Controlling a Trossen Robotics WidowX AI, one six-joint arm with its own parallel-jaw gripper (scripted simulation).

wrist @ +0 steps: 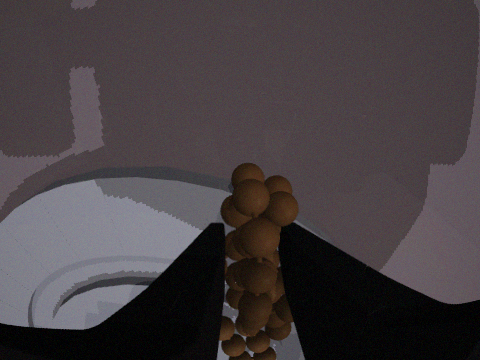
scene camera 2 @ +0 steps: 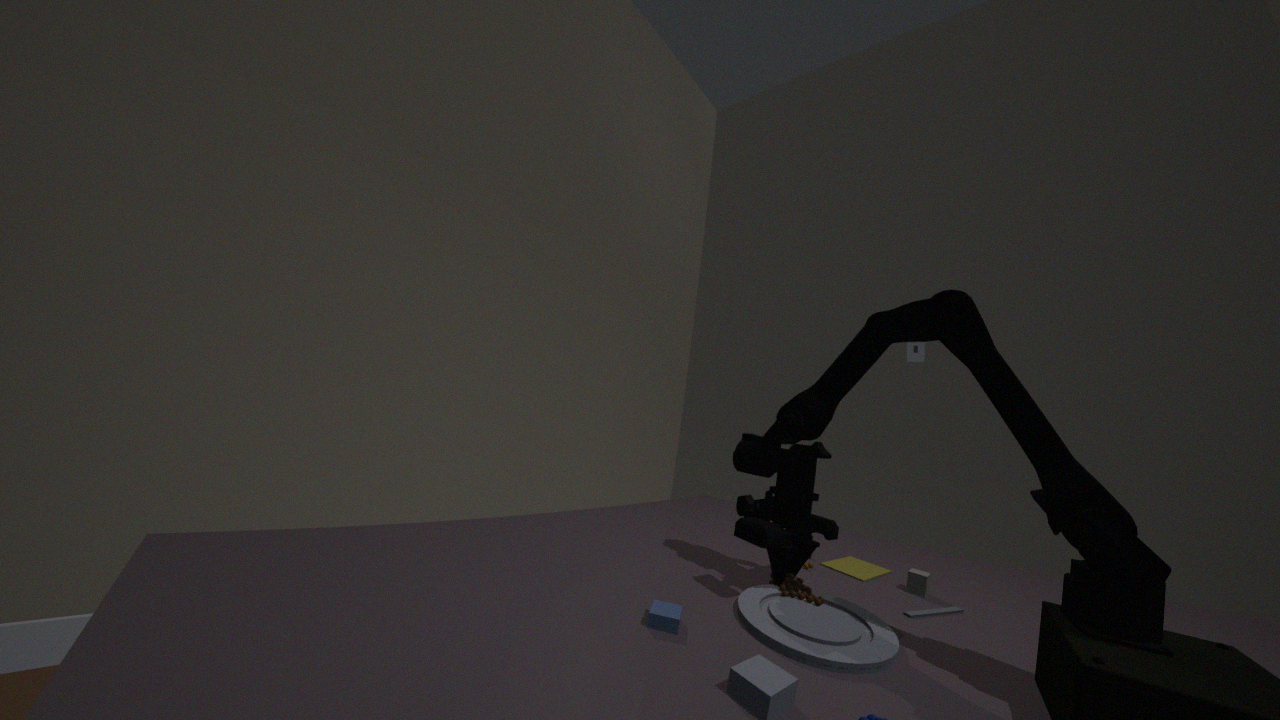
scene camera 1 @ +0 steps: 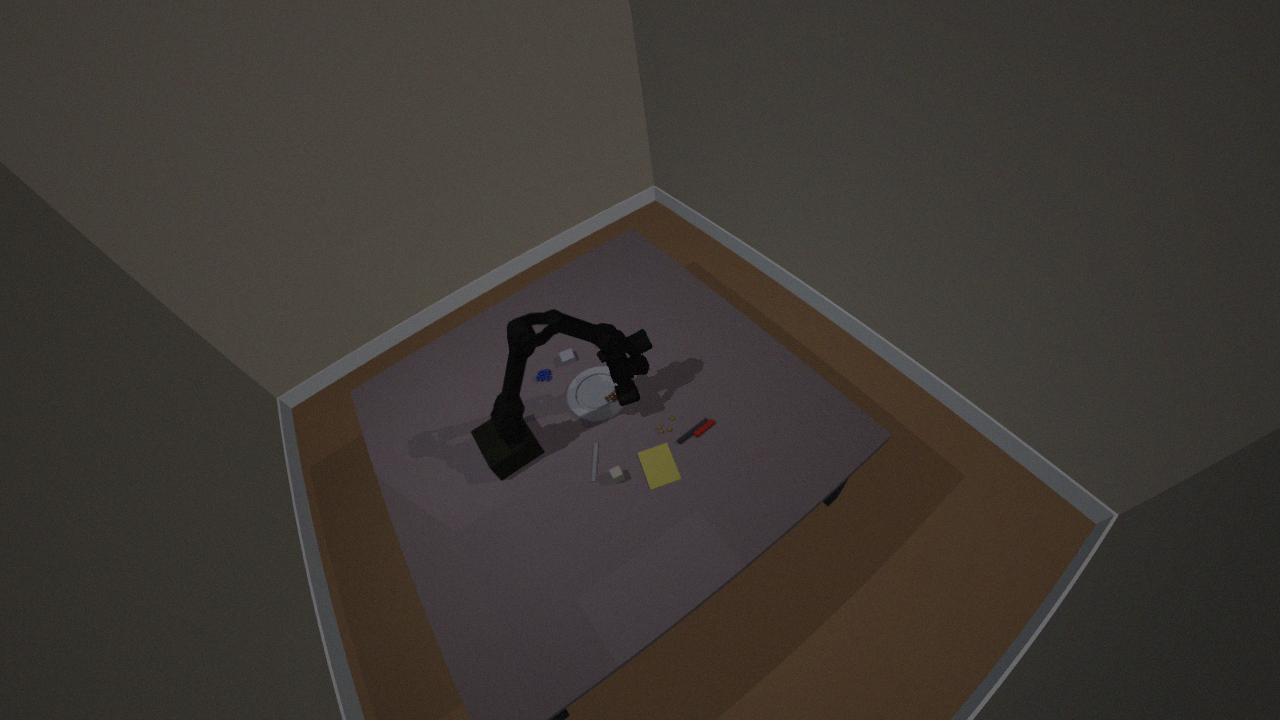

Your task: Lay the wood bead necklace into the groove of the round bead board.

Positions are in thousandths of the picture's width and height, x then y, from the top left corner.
Labels:
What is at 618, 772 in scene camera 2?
The gripper.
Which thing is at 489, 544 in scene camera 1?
The gripper.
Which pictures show the yellow pad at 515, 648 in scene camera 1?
Scene camera 2 and scene camera 1 only.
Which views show the blue block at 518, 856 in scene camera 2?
Scene camera 2 only.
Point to a yellow pad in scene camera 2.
669, 790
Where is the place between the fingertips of the gripper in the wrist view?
At 524, 657

